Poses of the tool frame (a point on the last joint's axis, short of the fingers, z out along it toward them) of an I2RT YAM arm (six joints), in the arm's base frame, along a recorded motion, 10 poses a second.
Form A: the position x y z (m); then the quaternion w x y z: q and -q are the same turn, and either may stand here.
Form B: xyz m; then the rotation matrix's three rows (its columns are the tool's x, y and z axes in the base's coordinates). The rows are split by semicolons. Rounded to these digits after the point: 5 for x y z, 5 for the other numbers.
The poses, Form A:
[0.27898 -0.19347 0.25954 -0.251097 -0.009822 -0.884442 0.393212]
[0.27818 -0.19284 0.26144 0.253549 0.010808 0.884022 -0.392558]
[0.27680 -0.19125 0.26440 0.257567 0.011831 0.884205 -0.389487]
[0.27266 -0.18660 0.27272 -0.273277 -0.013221 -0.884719 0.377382]
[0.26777 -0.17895 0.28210 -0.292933 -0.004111 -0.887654 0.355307]
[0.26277 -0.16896 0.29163 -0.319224 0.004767 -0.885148 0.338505]
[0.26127 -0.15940 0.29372 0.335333 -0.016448 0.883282 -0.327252]
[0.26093 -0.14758 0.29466 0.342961 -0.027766 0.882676 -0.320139]
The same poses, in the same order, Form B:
0.27898 -0.19347 0.25954; -0.87371 0.21484 0.43644; -0.18009 0.69058 -0.70048; -0.45189 -0.69061 -0.56467
0.27818 -0.19284 0.26144; -0.87119 0.21817 0.43980; -0.17996 0.69156 -0.69954; -0.45677 -0.68858 -0.56322
0.27680 -0.19125 0.26440; -0.86704 0.22156 0.44627; -0.17972 0.69632 -0.69487; -0.46470 -0.68268 -0.56392
0.27266 -0.18660 0.27272; -0.85029 0.22965 0.47357; -0.18287 0.71482 -0.67498; -0.49353 -0.66053 -0.56581
0.26777 -0.17895 0.28210; -0.82835 0.21546 0.51713; -0.20086 0.74748 -0.63319; -0.52297 -0.62837 -0.57589
0.26277 -0.16896 0.29163; -0.79615 0.20768 0.56835; -0.22456 0.77078 -0.59621; -0.56189 -0.60230 -0.56702
0.26127 -0.15940 0.29372; -0.77456 0.19042 0.60315; -0.24853 0.78527 -0.56708; -0.58162 -0.58914 -0.56092
0.26093 -0.14758 0.29466; -0.76321 0.17057 0.62323; -0.26861 0.79348 -0.54611; -0.58767 -0.58420 -0.55978

